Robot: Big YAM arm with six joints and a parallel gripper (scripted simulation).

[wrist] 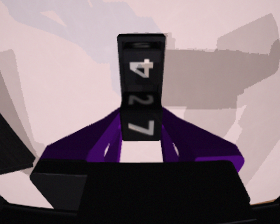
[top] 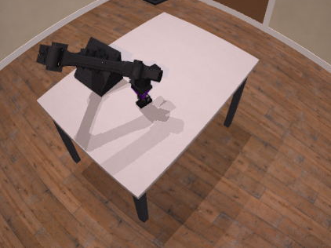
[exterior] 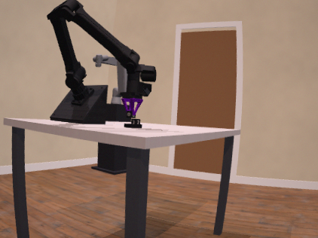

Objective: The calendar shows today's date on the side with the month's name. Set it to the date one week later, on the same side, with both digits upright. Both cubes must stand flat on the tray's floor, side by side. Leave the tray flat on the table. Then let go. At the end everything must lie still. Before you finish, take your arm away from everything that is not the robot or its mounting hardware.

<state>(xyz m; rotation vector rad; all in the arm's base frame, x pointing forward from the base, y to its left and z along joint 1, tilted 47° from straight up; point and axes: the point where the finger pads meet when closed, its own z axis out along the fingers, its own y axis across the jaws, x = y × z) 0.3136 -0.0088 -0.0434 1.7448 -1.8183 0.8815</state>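
Now: the black date cube right at my hand. From my hand the other things lie so: black tray 2 cm to the left, 5 cm below.
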